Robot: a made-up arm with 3 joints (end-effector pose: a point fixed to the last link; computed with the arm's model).
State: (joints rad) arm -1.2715 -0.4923 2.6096
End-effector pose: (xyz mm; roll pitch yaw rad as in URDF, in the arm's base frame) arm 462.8 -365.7 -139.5 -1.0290 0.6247 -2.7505
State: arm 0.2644 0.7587 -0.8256
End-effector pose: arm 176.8 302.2 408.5 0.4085 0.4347 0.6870
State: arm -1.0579 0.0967 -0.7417
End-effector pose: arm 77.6 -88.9 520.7 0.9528 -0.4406 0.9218
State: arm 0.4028 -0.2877 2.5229
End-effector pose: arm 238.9 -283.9 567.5 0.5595 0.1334 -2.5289
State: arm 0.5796 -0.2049 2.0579
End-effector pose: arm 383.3 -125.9 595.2 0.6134 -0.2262 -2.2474
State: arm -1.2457 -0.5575 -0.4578
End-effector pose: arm -5.8 -30.2 518.6 0.9158 -0.5668 0.3595
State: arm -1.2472 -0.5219 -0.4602
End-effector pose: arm 3.3 -36.3 521.2 0.9279 -0.5503 0.3835
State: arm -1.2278 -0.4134 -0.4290
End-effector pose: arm 43.0 -38.6 534.1 0.9540 -0.4678 0.4368
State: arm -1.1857 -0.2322 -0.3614
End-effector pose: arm 116.5 -26.1 549.7 0.9938 -0.3132 0.5179
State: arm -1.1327 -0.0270 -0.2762
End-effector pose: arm 202.7 7.0 552.9 1.0379 -0.1247 0.6065
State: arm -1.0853 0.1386 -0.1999
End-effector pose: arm 271.1 47.6 541.4 1.0730 0.0388 0.6758
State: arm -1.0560 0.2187 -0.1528
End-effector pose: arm 304.8 74.4 529.7 1.0855 0.1301 0.7033
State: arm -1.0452 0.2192 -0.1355
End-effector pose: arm 309.7 82.0 527.6 1.0754 0.1492 0.6910
